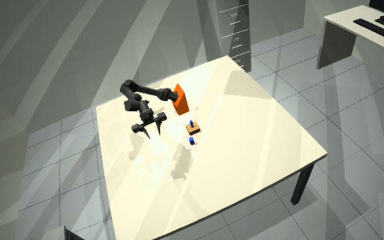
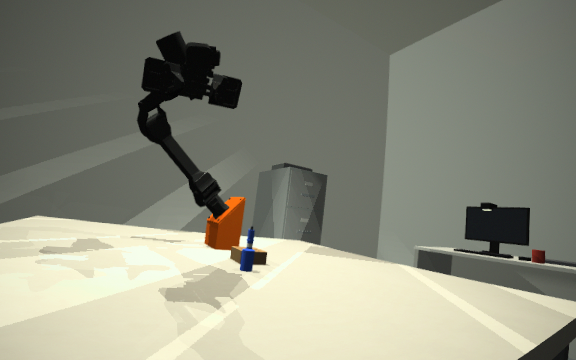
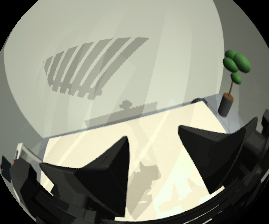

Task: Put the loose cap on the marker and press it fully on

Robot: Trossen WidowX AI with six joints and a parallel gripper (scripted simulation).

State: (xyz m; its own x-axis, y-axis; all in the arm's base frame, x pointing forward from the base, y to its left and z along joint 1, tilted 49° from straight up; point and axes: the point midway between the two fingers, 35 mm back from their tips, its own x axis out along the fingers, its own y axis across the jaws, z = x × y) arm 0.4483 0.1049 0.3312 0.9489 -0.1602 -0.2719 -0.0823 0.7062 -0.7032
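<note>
My gripper tip is now 16 cm past the blue marker cap, 18 cm to the right of it and 31 cm above it.
</note>
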